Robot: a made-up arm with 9 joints. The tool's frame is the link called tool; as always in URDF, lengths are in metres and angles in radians. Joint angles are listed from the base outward.
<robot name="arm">
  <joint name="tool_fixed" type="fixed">
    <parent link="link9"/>
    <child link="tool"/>
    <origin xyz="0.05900 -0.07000 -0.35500" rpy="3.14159 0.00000 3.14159"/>
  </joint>
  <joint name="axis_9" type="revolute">
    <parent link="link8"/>
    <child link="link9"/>
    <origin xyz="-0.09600 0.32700 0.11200" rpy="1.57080 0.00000 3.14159"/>
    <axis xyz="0 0 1"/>
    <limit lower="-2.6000" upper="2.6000"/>
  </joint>
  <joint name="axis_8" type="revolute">
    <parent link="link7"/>
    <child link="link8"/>
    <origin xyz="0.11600 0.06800 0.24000" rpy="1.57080 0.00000 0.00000"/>
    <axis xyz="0 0 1"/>
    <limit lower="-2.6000" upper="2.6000"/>
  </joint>
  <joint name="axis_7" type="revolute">
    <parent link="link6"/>
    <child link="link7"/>
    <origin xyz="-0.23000 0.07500 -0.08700" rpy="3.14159 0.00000 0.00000"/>
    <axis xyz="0 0 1"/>
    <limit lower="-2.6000" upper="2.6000"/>
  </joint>
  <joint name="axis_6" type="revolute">
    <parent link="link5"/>
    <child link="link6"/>
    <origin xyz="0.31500 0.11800 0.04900" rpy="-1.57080 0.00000 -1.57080"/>
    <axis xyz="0 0 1"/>
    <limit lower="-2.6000" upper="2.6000"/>
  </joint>
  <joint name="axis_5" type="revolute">
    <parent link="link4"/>
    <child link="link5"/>
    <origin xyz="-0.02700 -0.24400 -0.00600" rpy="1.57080 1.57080 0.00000"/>
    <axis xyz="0 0 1"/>
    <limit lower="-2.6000" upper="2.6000"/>
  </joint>
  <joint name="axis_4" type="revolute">
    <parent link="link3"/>
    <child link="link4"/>
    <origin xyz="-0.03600 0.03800 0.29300" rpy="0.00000 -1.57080 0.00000"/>
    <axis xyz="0 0 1"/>
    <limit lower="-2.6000" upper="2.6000"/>
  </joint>
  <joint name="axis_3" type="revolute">
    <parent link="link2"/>
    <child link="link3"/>
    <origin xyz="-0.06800 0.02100 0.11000" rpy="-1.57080 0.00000 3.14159"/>
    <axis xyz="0 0 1"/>
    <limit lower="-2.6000" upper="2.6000"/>
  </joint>
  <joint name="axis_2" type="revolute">
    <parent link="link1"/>
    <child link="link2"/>
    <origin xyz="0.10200 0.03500 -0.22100" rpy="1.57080 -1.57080 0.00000"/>
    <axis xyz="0 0 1"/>
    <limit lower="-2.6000" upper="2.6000"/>
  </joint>
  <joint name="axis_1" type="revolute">
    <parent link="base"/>
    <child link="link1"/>
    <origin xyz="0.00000 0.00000 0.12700" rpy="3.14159 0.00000 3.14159"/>
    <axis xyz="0 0 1"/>
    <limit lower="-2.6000" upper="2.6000"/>
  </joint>
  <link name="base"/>
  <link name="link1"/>
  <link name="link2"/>
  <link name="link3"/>
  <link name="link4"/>
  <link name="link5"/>
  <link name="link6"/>
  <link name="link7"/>
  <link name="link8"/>
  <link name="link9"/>
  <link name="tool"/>
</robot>
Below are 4 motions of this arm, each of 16 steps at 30 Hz.
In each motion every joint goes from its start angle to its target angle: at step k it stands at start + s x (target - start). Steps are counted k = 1, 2, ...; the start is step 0. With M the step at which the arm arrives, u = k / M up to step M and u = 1 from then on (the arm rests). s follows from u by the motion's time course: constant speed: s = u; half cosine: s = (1 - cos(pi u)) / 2; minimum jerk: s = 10 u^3 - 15 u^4 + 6 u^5.
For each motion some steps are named. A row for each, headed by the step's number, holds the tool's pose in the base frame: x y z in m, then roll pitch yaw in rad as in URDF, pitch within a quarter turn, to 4 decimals.
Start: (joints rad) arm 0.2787 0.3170 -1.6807 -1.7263 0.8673 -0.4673 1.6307 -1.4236 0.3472
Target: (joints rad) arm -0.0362 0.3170 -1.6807 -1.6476 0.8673 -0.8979 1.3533 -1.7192 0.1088
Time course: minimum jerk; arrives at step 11
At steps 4, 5, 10, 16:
4: -0.1760 0.3502 0.4417 1.9216 1.1076 -0.9556
5: -0.1999 0.3380 0.4394 1.7721 1.0944 -1.0548
10: -0.2750 0.2753 0.4332 1.3297 0.9638 -1.2904
16: -0.2757 0.2744 0.4332 1.3258 0.9617 -1.2917

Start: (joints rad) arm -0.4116 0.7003 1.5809 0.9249 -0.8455 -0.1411 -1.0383 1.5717 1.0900
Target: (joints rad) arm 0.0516 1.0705 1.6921 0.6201 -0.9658 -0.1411 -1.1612 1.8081 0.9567
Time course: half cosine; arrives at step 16
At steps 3, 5, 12, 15, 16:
3: -0.4089 0.0863 0.1474 -1.1124 -0.0738 -1.8015
5: -0.3865 0.1153 0.1396 -1.1454 -0.0470 -1.8691
12: -0.2525 0.2118 0.1123 -1.3007 0.0882 -2.2042
15: -0.2188 0.2235 0.1084 -1.3360 0.1200 -2.2822
16: -0.2164 0.2241 0.1081 -1.3386 0.1223 -2.2877

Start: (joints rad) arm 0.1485 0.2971 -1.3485 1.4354 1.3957 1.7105 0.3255 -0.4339 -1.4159
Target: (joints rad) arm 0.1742 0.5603 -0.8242 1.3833 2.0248 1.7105 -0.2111 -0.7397 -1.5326
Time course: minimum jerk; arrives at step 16
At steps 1, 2, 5, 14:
1: -0.7843 0.1831 0.1362 -0.8597 -0.1392 1.1612
2: -0.7823 0.1830 0.1314 -0.8729 -0.1221 1.1646
5: -0.7560 0.1787 0.0748 -1.0144 0.0866 1.1863
14: -0.6060 0.0595 -0.1605 -1.7244 1.1026 0.7190

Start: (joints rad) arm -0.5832 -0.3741 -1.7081 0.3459 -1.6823 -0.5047 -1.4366 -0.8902 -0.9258
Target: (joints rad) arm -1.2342 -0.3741 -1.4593 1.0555 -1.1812 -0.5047 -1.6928 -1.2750 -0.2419
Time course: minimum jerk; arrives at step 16
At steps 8, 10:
8: -0.0800 -0.5128 0.5792 2.4480 0.3262 0.4853
10: -0.0213 -0.5059 0.6500 2.2248 0.5591 0.5219

